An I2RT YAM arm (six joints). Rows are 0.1 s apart.
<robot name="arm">
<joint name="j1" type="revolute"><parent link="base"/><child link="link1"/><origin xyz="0 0 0.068" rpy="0 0 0"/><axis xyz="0 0 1"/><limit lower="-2.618" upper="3.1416"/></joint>
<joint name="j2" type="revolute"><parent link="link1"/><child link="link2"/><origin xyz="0.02 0.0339 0.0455" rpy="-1.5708 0 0"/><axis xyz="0 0 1"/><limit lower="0" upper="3.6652"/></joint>
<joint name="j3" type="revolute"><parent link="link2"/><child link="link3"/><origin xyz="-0.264 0 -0.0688" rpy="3.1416 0 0"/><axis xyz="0 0 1"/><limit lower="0" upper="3.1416"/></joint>
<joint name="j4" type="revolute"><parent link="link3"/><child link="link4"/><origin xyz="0.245 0.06 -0.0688" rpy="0 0 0"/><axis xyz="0 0 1"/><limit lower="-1.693" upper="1.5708"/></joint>
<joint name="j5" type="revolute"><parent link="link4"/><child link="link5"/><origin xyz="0.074 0.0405 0.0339" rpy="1.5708 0 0"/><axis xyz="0 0 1"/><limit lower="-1.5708" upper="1.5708"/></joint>
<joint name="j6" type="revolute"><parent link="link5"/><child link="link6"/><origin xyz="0.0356 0 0.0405" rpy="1.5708 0 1.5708"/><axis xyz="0 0 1"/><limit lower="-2.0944" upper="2.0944"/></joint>
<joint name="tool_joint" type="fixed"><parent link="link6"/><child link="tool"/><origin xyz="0 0 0" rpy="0 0 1.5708"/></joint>
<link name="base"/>
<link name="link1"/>
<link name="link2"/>
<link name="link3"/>
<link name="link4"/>
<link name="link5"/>
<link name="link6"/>
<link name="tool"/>
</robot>
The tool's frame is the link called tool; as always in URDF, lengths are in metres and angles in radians.
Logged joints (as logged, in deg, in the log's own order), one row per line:
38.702 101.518 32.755 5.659 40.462 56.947
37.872 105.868 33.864 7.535 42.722 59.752
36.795 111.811 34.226 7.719 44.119 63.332
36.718 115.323 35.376 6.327 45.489 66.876
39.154 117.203 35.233 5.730 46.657 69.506
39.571 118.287 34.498 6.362 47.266 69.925
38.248 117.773 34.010 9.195 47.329 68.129
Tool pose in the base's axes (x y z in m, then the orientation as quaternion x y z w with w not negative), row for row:
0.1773 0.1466 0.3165 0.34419 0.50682 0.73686 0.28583
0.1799 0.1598 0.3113 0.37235 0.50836 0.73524 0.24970
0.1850 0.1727 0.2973 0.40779 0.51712 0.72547 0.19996
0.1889 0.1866 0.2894 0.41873 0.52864 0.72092 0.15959
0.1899 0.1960 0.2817 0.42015 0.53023 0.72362 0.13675
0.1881 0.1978 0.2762 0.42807 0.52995 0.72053 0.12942
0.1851 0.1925 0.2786 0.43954 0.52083 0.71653 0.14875
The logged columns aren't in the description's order. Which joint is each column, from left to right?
Columns, left to right: j4, j6, j3, j5, j1, j2.
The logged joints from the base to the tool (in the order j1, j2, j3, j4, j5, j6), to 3 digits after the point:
40.462 56.947 32.755 38.702 5.659 101.518
42.722 59.752 33.864 37.872 7.535 105.868
44.119 63.332 34.226 36.795 7.719 111.811
45.489 66.876 35.376 36.718 6.327 115.323
46.657 69.506 35.233 39.154 5.730 117.203
47.266 69.925 34.498 39.571 6.362 118.287
47.329 68.129 34.010 38.248 9.195 117.773

